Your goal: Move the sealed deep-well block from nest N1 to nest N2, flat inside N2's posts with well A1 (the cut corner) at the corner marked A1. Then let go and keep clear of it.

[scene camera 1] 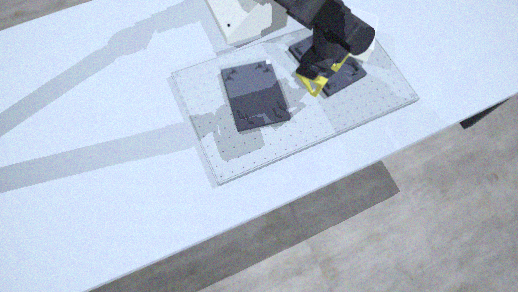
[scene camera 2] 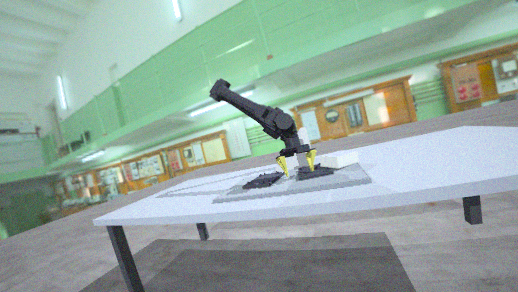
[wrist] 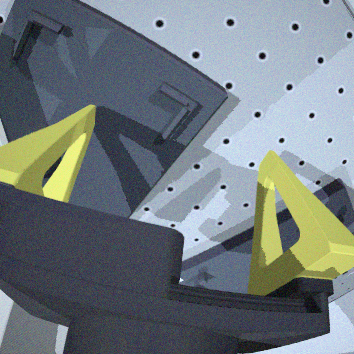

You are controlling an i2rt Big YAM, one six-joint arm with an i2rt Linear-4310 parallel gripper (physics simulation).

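Places are measured from the arm's base along level axes (x ahead, y left, z up), in millimetres.
Where they show: gripper, fingertip midpoint: point(scene camera 1: 324, 83) point(scene camera 2: 300, 174) point(wrist: 181, 134).
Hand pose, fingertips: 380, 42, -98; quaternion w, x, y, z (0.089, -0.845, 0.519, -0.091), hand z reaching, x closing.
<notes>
After its pixels a point has its place, as x, y, z.
The white deep-well block point(scene camera 1: 370, 53) @[364, 180, -77] point(scene camera 2: 342, 160) @[346, 198, -84] is near the right nest at the back right; the arm hides most of it in scene camera 1. How it rests and its cut corner cannot be made out. My gripper point(scene camera 1: 325, 80) @[380, 42, -98] point(scene camera 2: 300, 173) @[380, 42, -98] point(wrist: 181, 134) @[380, 42, -98] is open and empty, its yellow fingers low at the left side of that nest, one over it in the wrist view. The right dark nest point(scene camera 1: 345, 77) @[386, 100, -102] point(scene camera 2: 316, 173) @[395, 101, -102] point(wrist: 115, 65) @[387, 91, -102], apparently N1, shows corner posts. The left dark nest point(scene camera 1: 255, 95) @[342, -117, -102] point(scene camera 2: 262, 180) @[359, -115, -103] point(wrist: 225, 265) @[312, -67, -102], apparently N2, holds no block and has a small white corner mark.
Both nests stand on a perforated board point(scene camera 1: 350, 110) @[463, 68, -114] point(scene camera 2: 345, 182) @[501, 181, -115] point(wrist: 260, 30) @[448, 48, -114] on the white table point(scene camera 1: 125, 215) @[468, -471, -127] point(scene camera 2: 430, 170) @[486, 401, -127]. A white item with a black dot point(scene camera 1: 240, 27) @[164, -71, -79] stands behind the board. The dark arm point(scene camera 1: 345, 25) @[404, 11, 126] point(scene camera 2: 252, 109) @[324, -95, 189] reaches over the right nest.
</notes>
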